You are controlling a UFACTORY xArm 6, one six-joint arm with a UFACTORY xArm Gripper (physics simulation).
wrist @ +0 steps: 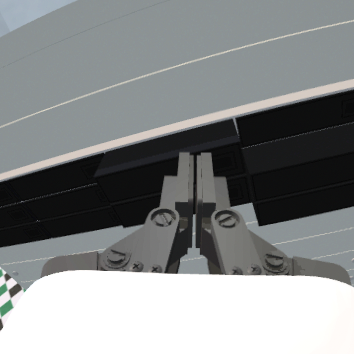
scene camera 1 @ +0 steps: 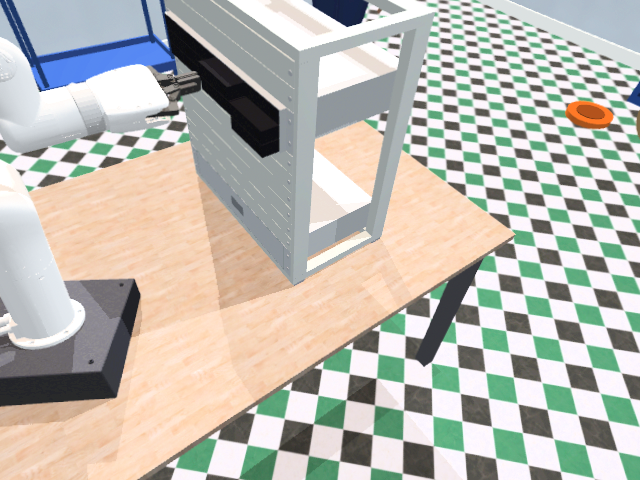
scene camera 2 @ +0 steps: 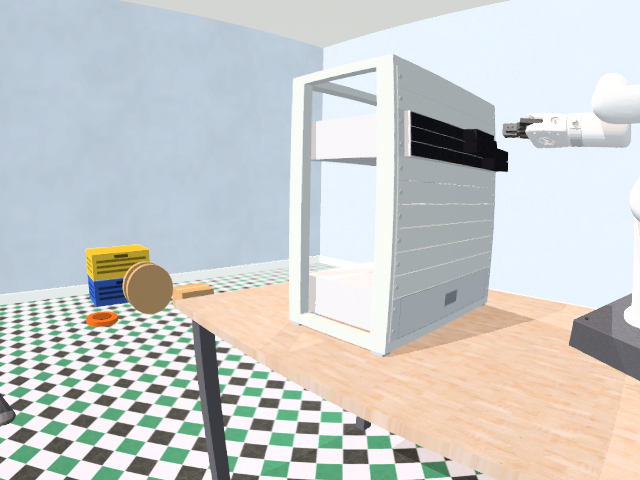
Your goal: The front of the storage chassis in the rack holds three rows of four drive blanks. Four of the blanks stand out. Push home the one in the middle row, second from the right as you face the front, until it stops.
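Frame: origin at the arm's base, x ahead, y left, z up, level; metres.
Where they show: gripper, fingertip midpoint: (wrist: 194,174) (scene camera 1: 198,80) (scene camera 2: 503,130); arm's base, link origin: (scene camera 1: 48,324).
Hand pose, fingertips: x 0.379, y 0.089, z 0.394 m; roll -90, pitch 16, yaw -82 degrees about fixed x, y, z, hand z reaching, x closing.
Each offset is from my fingertips to the centre of the thing. Level surfaces: height alone.
The storage chassis (scene camera 1: 188,46) (scene camera 2: 434,136) sits high in the rack @(dx +0.213, dy +0.115, dz -0.189 m) (scene camera 1: 303,170) (scene camera 2: 385,206). In the wrist view the middle-row blank, second from right (wrist: 140,211), stands out below the protruding top-row blank @(dx +0.093, dy +0.040, dz -0.022 m) (wrist: 135,175) of the same column. The right column's middle blank @(dx +0.111, dy -0.069, dz -0.050 m) (wrist: 300,177) and bottom blank @(dx +0.111, dy -0.069, dz -0.079 m) (wrist: 300,205) also stand out. Black faces merge in the scene views. My gripper (scene camera 1: 198,81) (scene camera 2: 505,130) (wrist: 194,174) is shut and empty, just in front of the chassis, around top-row height. Its fingers overlap the second-from-right column in the wrist view; contact cannot be told.
The rack stands on the wooden table @(dz -0.481 m) (scene camera 1: 232,335) (scene camera 2: 465,403), with grey panels (scene camera 1: 248,175) (scene camera 2: 444,217) below the chassis. The robot's dark base (scene camera 1: 103,330) (scene camera 2: 599,330) is in front. A blue frame shelf (scene camera 1: 103,62) is behind the arm, and an orange ring (scene camera 1: 572,117) (scene camera 2: 92,320) lies on the floor.
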